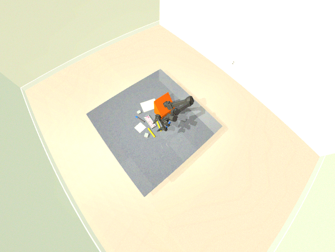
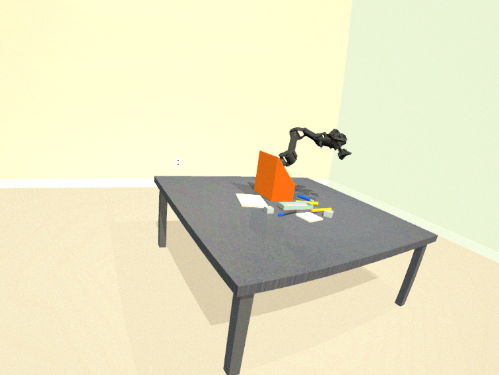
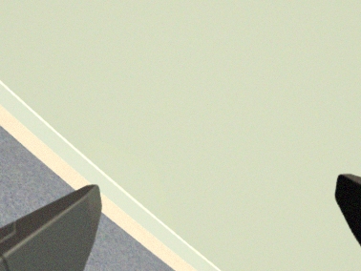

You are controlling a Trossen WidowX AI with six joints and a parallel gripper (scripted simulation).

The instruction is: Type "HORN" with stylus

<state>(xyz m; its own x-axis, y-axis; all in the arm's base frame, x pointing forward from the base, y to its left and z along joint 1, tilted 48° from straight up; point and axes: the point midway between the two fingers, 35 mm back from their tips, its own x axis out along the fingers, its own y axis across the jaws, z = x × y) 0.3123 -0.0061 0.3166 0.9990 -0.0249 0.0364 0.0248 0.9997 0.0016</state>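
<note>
My gripper tip is now 220 mm past the stylus, 40 mm to the left of it and 370 mm above it. The rest, counted from my gripper tip: white pad: 40 mm ahead, 250 mm to the right, 380 mm below; then grey block: 70 mm behind, 430 mm to the right, 370 mm below; then blue-tipped pen: 20 mm behind, 370 mm to the right, 370 mm below.
</note>
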